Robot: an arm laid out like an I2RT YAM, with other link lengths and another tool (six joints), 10 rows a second.
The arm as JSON. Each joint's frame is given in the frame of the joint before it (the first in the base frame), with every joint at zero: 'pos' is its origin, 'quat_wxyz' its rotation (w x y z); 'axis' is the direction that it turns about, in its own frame. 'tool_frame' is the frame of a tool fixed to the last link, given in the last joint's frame.
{
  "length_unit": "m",
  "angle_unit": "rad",
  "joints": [
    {
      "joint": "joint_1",
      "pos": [
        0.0,
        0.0,
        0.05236
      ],
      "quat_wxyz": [
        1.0,
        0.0,
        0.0,
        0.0
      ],
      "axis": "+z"
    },
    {
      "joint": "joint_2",
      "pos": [
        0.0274,
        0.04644,
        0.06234
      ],
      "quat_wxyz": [
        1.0,
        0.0,
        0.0,
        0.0
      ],
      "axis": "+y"
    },
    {
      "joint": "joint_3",
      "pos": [
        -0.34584,
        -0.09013,
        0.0
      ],
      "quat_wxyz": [
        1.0,
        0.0,
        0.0,
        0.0
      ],
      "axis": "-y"
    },
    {
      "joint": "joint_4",
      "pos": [
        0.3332,
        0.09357,
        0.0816
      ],
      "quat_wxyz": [
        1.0,
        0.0,
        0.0,
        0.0
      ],
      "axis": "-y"
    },
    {
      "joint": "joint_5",
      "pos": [
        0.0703,
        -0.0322,
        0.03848
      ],
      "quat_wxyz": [
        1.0,
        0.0,
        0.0,
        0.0
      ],
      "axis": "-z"
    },
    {
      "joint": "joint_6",
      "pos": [
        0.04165,
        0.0,
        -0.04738
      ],
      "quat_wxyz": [
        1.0,
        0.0,
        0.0,
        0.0
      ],
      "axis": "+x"
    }
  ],
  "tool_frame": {
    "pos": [
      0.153,
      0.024,
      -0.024
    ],
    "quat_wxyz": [
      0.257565,
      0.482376,
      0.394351,
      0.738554
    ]
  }
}
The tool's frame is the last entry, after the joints.
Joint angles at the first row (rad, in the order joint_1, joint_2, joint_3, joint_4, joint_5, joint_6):
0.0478, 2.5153, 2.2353, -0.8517, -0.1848, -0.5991
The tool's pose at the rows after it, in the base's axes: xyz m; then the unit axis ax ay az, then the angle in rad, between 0 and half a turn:
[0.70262, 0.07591, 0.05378, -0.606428, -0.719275, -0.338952, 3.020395]
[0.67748, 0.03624, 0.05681, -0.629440, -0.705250, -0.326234, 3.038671]
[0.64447, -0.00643, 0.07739, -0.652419, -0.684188, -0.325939, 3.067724]
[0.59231, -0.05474, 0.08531, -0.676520, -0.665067, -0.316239, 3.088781]
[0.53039, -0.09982, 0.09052, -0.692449, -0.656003, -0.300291, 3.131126]
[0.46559, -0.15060, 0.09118, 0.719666, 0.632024, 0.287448, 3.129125]
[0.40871, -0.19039, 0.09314, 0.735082, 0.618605, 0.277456, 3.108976]
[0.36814, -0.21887, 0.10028, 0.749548, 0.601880, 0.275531, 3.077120]
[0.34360, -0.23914, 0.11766, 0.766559, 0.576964, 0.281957, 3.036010]
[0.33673, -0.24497, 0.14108, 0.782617, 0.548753, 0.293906, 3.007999]
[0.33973, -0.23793, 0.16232, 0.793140, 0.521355, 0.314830, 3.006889]
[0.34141, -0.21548, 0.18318, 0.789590, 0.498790, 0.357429, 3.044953]
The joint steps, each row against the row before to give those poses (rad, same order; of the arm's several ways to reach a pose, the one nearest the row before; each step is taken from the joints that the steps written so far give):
-0.0201, -0.0654, -0.1016, 0.0200, 0.0161, -0.0041
-0.0510, -0.0912, -0.1444, 0.0328, 0.0221, -0.0057
-0.0651, -0.1297, -0.1564, 0.0301, 0.0078, 0.0000
-0.0844, -0.1457, -0.2003, 0.0381, 0.0089, -0.0260
-0.0896, -0.1610, -0.2123, 0.0504, 0.0249, -0.0578
-0.1298, -0.1282, -0.1602, 0.0134, 0.0021, -0.0593
-0.1274, -0.1024, -0.1129, 0.0006, -0.0091, -0.0855
-0.1059, -0.0779, -0.0648, -0.0029, -0.0116, -0.0543
-0.0793, -0.0597, -0.0132, -0.0213, -0.0132, -0.0063
-0.0291, -0.0364, 0.0297, -0.0445, -0.0085, 0.0467
0.0006, -0.0198, 0.0398, -0.0524, -0.0241, 0.0690
-0.0012, -0.0344, 0.0206, -0.0634, -0.0868, 0.0543

